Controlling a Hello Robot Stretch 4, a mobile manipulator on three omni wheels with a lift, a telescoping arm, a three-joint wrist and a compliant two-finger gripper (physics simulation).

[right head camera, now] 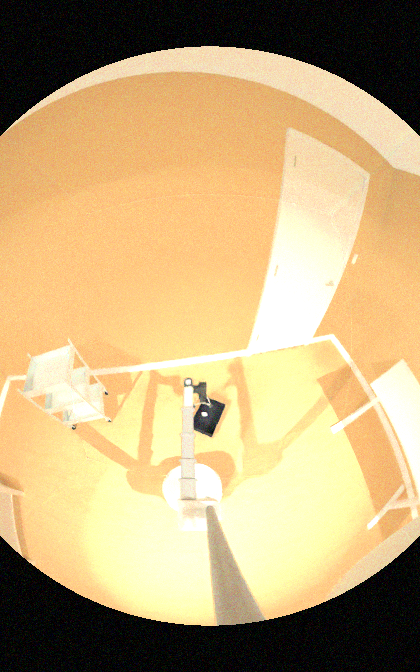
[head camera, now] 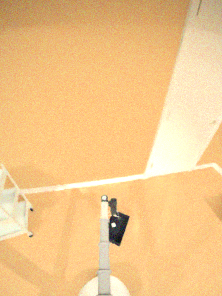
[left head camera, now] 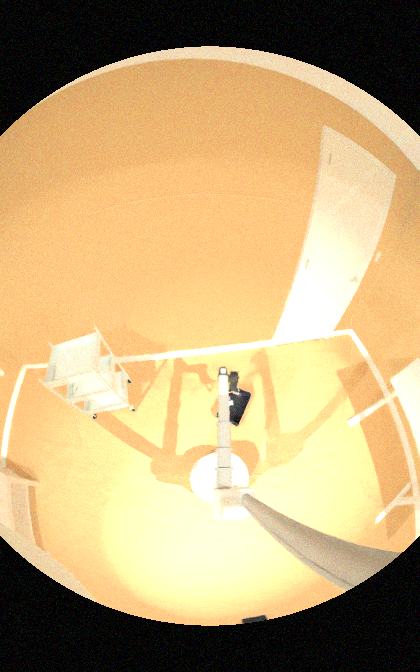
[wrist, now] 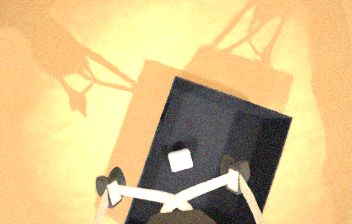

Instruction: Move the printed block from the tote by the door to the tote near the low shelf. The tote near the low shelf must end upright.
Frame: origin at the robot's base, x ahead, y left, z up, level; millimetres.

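Seen in the pictures: gripper, fingertip midpoint: (head camera: 112, 218) (wrist: 173, 173).
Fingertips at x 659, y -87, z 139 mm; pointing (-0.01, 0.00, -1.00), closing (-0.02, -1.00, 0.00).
Pixels of each thing's top centre, then the offset from my fingertips to it.
- black tote, top centre: (wrist: 205, 189) (head camera: 116, 225) dy -45, dx -47, dz -66 mm
- small white block, top centre: (wrist: 180, 161) (head camera: 113, 224) dy -16, dx -12, dz -134 mm
A black tote (head camera: 120, 235) (left head camera: 241, 407) (right head camera: 212, 422) (wrist: 200, 120) stands upright on the floor, in front of the wall with the door. A small white block (head camera: 113, 225) (left head camera: 231, 402) (right head camera: 204, 414) (wrist: 180, 160) lies inside it, left of the tote's middle in the wrist view. My gripper (wrist: 173, 173) is open and empty above the tote. In the wrist view its left fingertip shows beyond the tote's left side, its right fingertip over the tote's inside, and the block shows ahead of the gap between them. The tote near the low shelf cannot be made out for certain.
A white wheeled cart (left head camera: 96, 372) (right head camera: 70, 384) stands at the left by the wall. A white door (head camera: 187, 95) (left head camera: 337, 235) (right head camera: 312, 240) is at the right back. A white table (left head camera: 412, 390) (right head camera: 400, 387) stands at the right. A dark object (left head camera: 255, 619) shows at the bottom edge.
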